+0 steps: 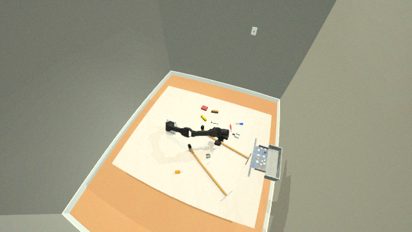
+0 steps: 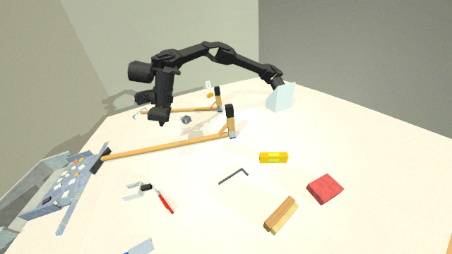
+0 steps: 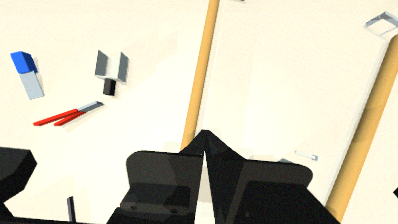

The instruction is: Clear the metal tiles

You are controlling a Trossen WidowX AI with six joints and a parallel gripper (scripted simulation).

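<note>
Right now the long scraper is 4 cm below my gripper tip, 2 cm to the left of it and 2 cm ahead of it. From my gripper tip the other things lie so: hex key (25 cm to the left, 19 cm behind, 10 cm below); then red-handled tool (24 cm to the left, 9 cm below, 4 cm ahead); then small grey box (16 cm to the right, 10 cm below, 10 cm behind).
</note>
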